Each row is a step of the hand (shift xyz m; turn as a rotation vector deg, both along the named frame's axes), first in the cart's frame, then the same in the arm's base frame.
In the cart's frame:
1: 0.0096 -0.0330 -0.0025 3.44 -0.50 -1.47
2: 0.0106 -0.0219 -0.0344 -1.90 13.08 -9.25
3: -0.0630 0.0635 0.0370 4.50 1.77 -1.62
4: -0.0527 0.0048 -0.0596 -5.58 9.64 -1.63
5: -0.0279 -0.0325 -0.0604 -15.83 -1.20 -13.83
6: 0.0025 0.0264 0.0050 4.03 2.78 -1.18
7: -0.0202 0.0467 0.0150 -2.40 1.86 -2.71
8: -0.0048 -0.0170 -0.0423 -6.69 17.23 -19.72
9: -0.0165 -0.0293 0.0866 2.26 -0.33 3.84
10: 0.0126 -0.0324 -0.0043 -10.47 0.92 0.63
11: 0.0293 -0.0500 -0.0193 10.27 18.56 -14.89
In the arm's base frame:
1: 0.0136 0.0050 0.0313 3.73 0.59 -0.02
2: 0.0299 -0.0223 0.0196 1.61 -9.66 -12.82
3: -0.0806 -0.0057 -0.0533 4.40 0.88 -2.42
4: -0.0133 -0.0786 0.0018 -5.06 -4.92 -8.77
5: 0.0127 -0.0639 0.0352 -5.81 -19.98 3.23
6: -0.0040 0.0039 -0.0264 3.65 0.94 -3.34
7: -0.0309 -0.0008 -0.0431 -0.82 -3.68 -1.54
8: 0.0205 -0.0374 0.0169 2.59 -21.32 -16.40
9: -0.0558 0.0666 0.0327 -0.09 4.47 0.06
10: 0.0170 0.0050 0.0302 -9.23 -5.02 0.59
11: 0.0412 0.0021 0.0450 14.09 -8.40 -20.06

